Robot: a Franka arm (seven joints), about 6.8 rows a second.
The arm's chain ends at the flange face. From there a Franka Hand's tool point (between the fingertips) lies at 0.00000 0.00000 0.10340 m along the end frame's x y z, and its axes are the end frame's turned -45 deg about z.
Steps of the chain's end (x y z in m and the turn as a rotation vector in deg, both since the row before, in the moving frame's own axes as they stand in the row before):
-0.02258, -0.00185, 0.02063, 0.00, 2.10, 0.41
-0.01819, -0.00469, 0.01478, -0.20, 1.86, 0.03
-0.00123, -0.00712, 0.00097, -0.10, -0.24, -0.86
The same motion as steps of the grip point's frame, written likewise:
-0.01199, -0.01459, 0.02056, -1.48, 1.48, 0.41
-0.00743, -0.01355, 0.01472, -1.46, 1.17, 0.03
0.00373, -0.00608, 0.00097, 0.10, -0.24, -0.86

